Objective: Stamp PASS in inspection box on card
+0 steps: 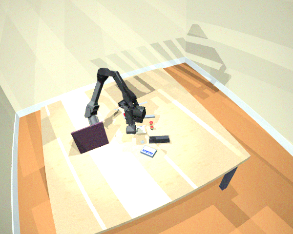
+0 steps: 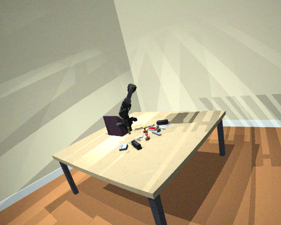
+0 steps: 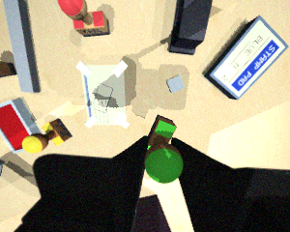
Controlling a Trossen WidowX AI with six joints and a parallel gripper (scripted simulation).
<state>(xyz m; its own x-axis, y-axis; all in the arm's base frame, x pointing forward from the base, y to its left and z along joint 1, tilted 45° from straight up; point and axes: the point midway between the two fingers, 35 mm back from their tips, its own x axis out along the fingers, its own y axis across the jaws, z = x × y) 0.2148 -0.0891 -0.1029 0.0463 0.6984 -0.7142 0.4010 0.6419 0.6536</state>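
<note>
Now: the grey square 40 mm ahead of my gripper tip, 50 mm to the right of it and 90 mm below it. The rest, counted from my gripper tip: pad box 40 mm ahead, 150 mm to the right, 70 mm below; then green-knobbed stamp right at my gripper tip; then white inspection card 60 mm ahead, 70 mm to the left, 90 mm below.
</note>
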